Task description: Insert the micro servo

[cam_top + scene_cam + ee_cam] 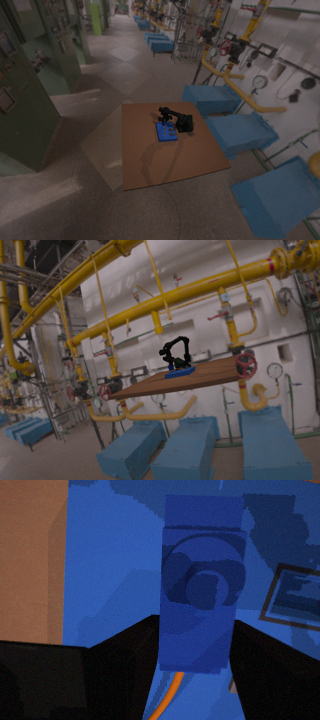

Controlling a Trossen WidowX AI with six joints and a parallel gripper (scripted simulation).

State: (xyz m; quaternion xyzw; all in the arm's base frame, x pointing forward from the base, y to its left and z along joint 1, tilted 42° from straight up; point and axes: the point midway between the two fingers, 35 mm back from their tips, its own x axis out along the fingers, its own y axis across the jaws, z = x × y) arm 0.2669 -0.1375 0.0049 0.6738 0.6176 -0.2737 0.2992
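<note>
The blue robot deck is 100 mm below my gripper tip, 70 mm to the left of it and 20 mm ahead of it.
</note>
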